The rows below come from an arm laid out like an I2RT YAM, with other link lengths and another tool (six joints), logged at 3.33 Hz.
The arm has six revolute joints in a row. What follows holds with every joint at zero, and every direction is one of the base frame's.
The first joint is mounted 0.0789 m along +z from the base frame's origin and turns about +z.
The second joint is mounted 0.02 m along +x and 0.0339 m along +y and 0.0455 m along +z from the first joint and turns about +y.
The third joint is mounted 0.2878 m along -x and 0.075 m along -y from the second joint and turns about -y.
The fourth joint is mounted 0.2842 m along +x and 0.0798 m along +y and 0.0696 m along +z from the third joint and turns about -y.
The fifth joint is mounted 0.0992 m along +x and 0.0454 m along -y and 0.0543 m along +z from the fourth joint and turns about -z.
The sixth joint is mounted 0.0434 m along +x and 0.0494 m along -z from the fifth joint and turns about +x.
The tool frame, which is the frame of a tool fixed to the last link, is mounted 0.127 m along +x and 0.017 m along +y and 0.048 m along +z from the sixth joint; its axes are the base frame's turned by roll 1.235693, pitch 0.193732 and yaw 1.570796 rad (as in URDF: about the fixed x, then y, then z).
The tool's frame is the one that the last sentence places.
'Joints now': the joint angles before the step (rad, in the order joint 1, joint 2, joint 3, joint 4, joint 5, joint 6). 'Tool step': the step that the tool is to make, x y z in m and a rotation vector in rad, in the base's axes. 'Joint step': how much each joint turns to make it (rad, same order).
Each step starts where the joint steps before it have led.
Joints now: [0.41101 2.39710 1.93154 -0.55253 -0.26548 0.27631]
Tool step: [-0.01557 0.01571 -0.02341 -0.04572 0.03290 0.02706]
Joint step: [0.03595 0.02654 0.00008 -0.02412 0.02857 -0.00657]
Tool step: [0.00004 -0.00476 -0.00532 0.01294 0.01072 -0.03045]
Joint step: [-0.00436 -0.00619 -0.03105 0.02819 -0.00167 0.03161]
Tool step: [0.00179 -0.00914 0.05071 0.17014 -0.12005 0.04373]
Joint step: [-0.04659 -0.13283 -0.18984 0.23141 -0.13856 -0.01598]
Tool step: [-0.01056 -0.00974 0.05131 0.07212 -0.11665 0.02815]
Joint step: [-0.02018 -0.13284 -0.13847 0.13237 -0.04951 -0.02178]
